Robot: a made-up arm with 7 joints.
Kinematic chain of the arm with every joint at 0, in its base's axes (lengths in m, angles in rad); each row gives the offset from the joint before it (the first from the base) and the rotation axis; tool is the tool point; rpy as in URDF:
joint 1: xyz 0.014 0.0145 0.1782 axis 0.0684 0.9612 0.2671
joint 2: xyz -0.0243 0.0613 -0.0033 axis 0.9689 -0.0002 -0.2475
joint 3: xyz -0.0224 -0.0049 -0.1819 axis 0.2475 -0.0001 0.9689
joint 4: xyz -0.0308 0.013 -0.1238 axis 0.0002 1 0
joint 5: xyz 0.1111 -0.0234 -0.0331 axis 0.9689 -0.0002 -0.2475
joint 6: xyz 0.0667 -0.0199 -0.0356 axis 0.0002 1 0
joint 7: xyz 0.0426 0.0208 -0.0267 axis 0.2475 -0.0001 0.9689
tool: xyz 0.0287 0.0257 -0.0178 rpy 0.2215 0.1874 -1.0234
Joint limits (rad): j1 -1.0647..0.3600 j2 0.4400..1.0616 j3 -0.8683..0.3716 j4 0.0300..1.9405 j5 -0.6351..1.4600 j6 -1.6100..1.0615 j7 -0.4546..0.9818
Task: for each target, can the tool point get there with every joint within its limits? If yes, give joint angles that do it. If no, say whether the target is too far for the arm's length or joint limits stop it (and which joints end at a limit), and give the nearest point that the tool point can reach.
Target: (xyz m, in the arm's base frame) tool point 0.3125 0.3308 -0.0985
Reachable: yes | joints -0.4306 0.5779 0.1468 0.3948 0.6834 -0.0059 0.7847
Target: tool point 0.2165 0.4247 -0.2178
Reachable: yes | joints -0.3759 0.6693 0.1321 1.1422 0.9625 -0.2416 0.3862
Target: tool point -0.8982 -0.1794 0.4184
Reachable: no: too far | nearest point -0.4012 0.1968 -0.0928 | short by 0.806 m
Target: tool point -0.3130 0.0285 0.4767
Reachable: no: joint limits stop it (at a limit: joint 1, joint 2, joint 4, joint 6, joint 7) | nearest point -0.2966 0.4690 0.1179 | short by 0.568 m
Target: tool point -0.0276 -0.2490 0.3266
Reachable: no: joint limits stop it (at a limit: joint 1, joint 2, joint 3, joint 4, joint 6, joint 7) | nearest point 0.3144 -0.0526 0.0453 | short by 0.484 m
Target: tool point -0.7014 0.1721 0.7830
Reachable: no: too far | nearest point -0.2908 0.4744 0.1245 | short by 0.833 m
